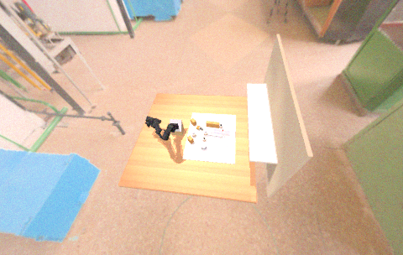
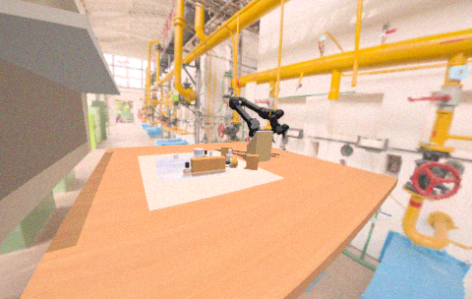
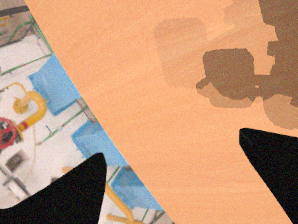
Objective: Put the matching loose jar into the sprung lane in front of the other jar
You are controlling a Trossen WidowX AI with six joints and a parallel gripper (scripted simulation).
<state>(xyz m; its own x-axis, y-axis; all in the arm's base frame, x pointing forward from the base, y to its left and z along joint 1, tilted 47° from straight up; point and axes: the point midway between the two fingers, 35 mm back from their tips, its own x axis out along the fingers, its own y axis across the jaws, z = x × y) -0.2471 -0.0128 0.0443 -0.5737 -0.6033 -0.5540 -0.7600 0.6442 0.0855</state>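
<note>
The white mat lies 66 cm ahead of my gripper tip, 2 cm to the left of it and 10 cm below it.
</note>
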